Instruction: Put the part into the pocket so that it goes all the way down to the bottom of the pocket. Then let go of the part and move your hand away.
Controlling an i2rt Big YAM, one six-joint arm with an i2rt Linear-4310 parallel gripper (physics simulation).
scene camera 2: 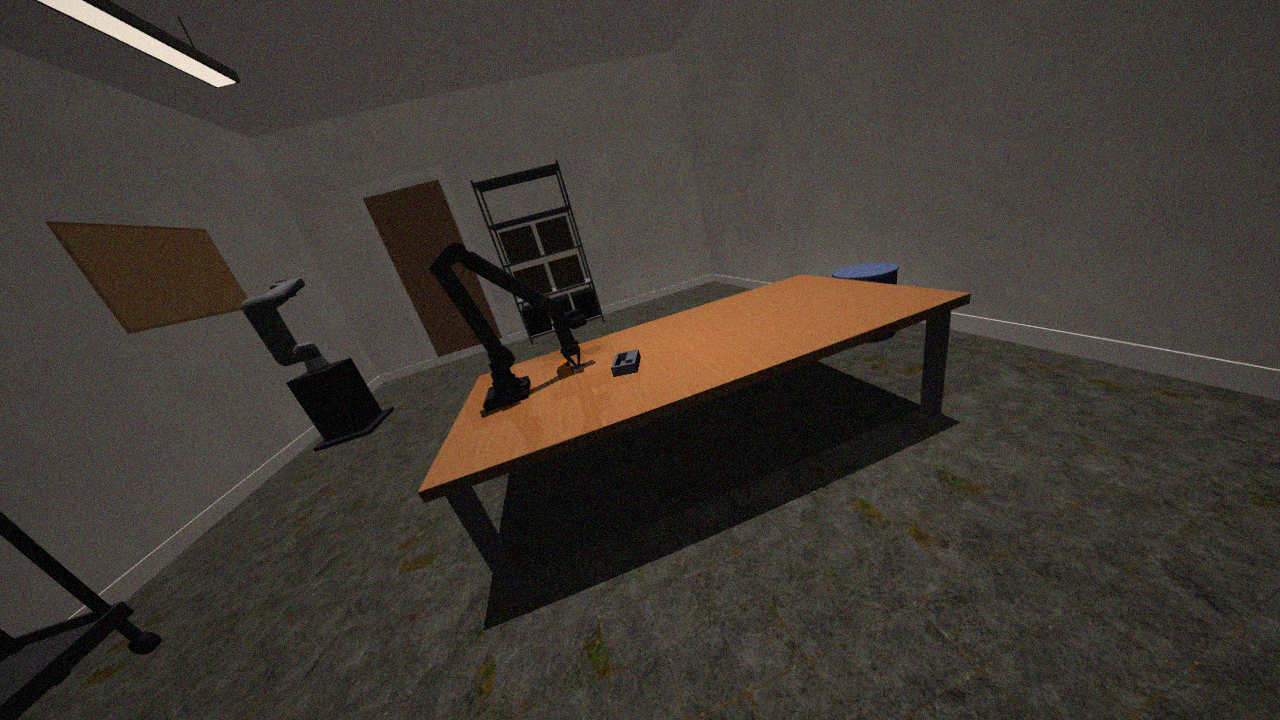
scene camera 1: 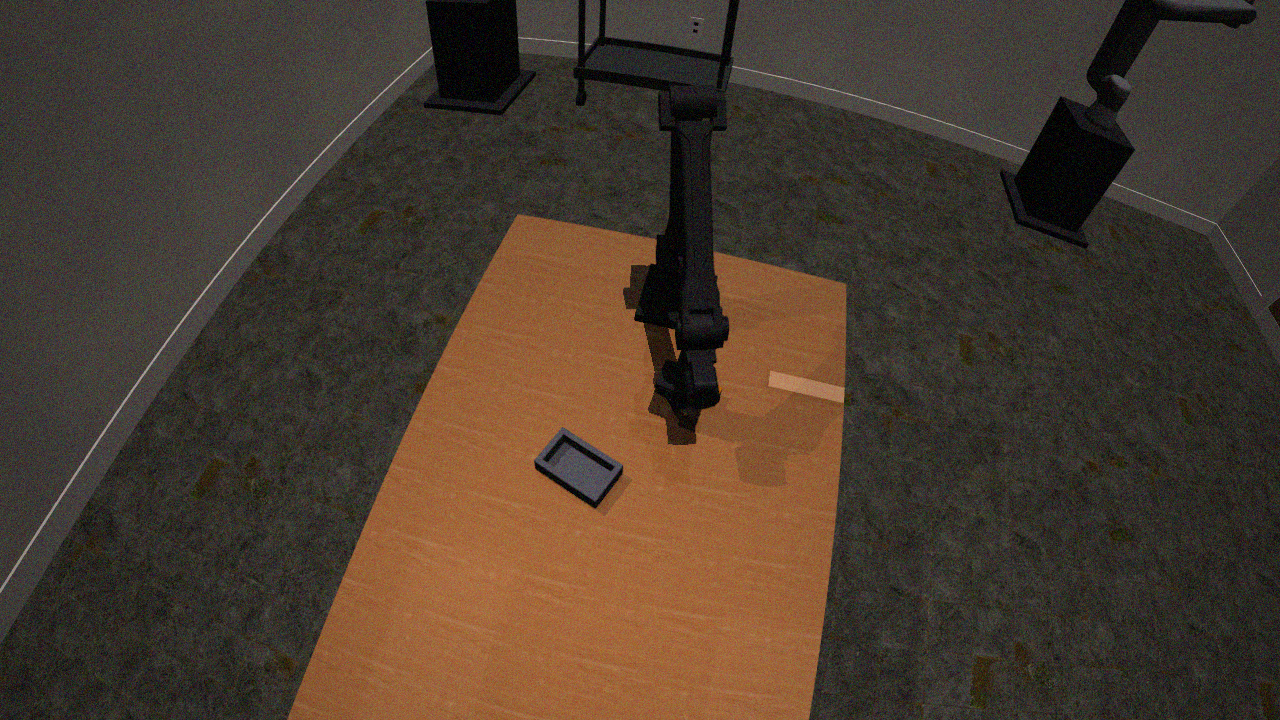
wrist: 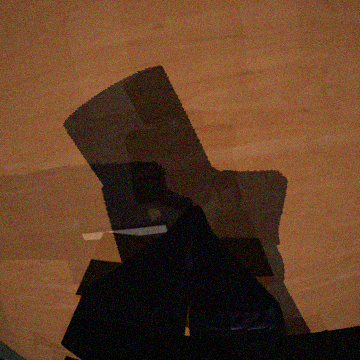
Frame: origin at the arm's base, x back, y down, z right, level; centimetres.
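Where they show: gripper, between the fingertips: (scene camera 2: 578, 367) (scene camera 1: 674, 409) (wrist: 194, 214); arm's base, origin of its link: (scene camera 2: 507, 389) (scene camera 1: 677, 295).
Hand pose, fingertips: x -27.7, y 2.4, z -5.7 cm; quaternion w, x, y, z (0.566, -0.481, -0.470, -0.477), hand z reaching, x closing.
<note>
Things, the pixels of their top centre, and the offset from my fingertips. "*": a spot on its surface instead. Level surfaces: height alone.
- part, a spot on its surface: (wrist: 248, 254) * dx +2.5, dy -1.1, dz +2.7 cm
- grey block with the rectangular pocket, centre of its top: (scene camera 1: 578, 463) (scene camera 2: 625, 357) dx -18.1, dy -3.2, dz +14.4 cm
- wooden table, height of its surface: dy +0.4 cm
The part is an orange block, dark in shadow. In the wrist view pieces of the part (wrist: 248, 254) show on both sides of the fingers, with thin orange edges; its middle is hidden under them. In the scene views it is hidden or too dark to make out. My gripper (scene camera 1: 687, 423) (scene camera 2: 575, 364) (wrist: 194, 214) is shut with nothing between its fingers, low over the table, pointing down at the part. I cannot tell whether it touches. The grey block with the rectangular pocket (scene camera 1: 591, 448) (scene camera 2: 624, 368) lies on the table, apart from the gripper, nearer the viewer and left in scene camera 1. The pocket is empty.
The wooden table (scene camera 1: 572, 591) (scene camera 2: 742, 331) carries the arm's base (scene camera 2: 507, 391) near one end. The arm's shadows fall around the gripper. A pale strip (scene camera 1: 805, 385) shows at the table's right side in scene camera 1. A shelf rack and another arm on a pedestal (scene camera 2: 335, 400) stand away from the table.
</note>
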